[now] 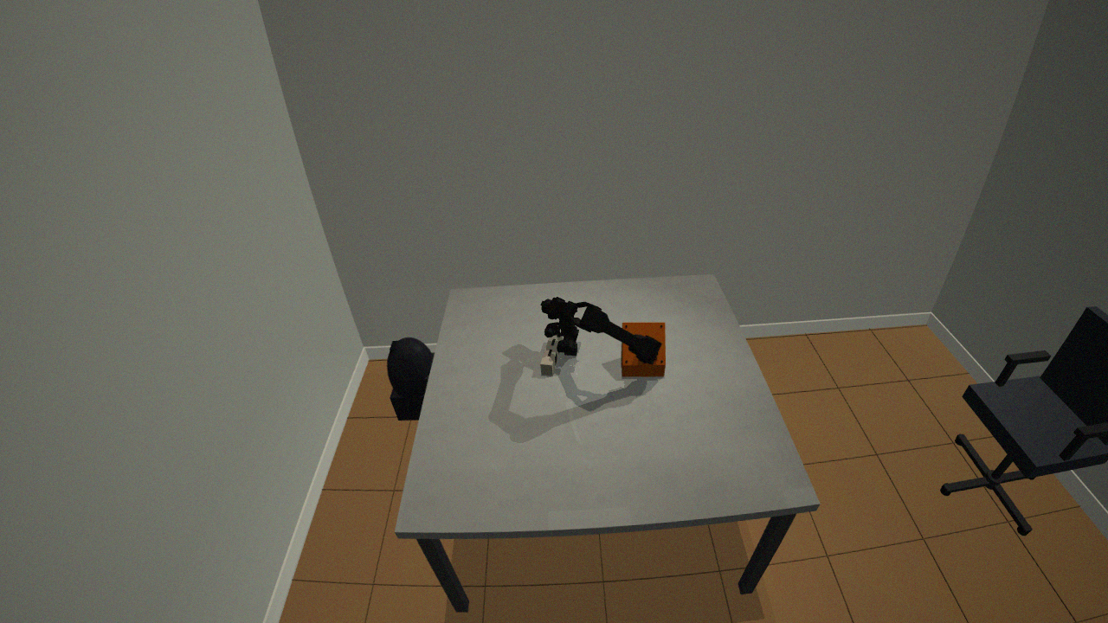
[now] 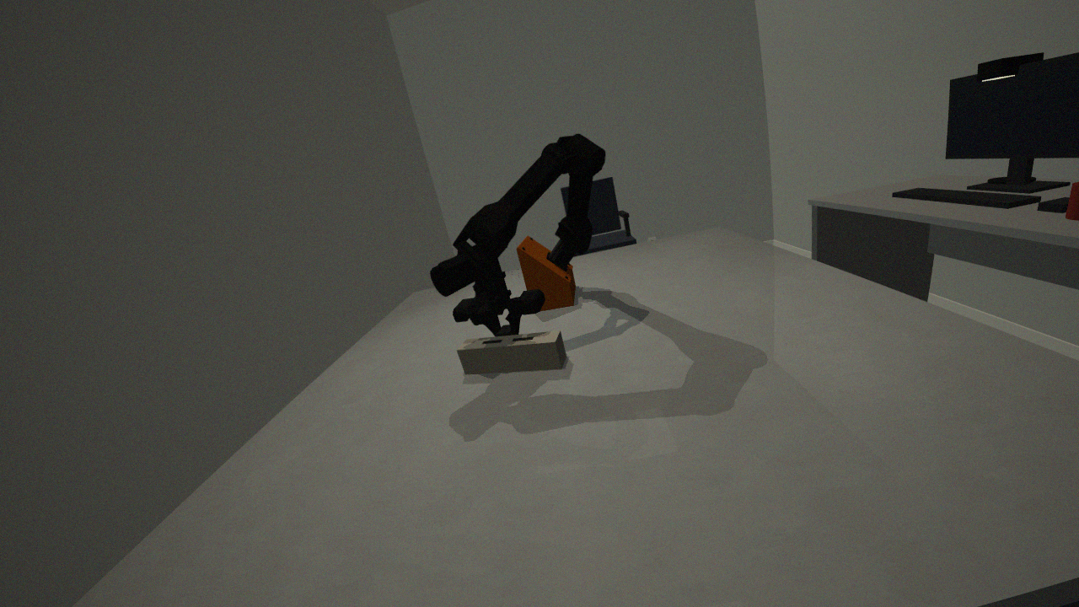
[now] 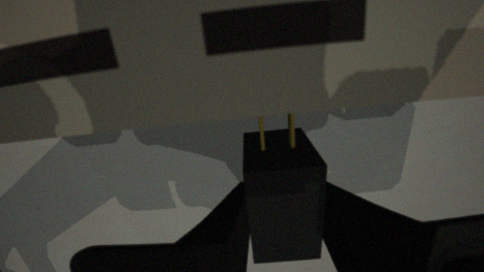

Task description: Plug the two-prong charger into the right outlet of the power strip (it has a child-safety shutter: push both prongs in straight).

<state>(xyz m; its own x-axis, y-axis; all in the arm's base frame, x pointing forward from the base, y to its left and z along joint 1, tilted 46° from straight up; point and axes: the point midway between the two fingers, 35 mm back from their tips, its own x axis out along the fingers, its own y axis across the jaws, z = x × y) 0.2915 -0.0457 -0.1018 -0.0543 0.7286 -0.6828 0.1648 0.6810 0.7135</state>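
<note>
Right now my gripper tip is 20 mm short of the two-prong charger and 10 mm below it.
</note>
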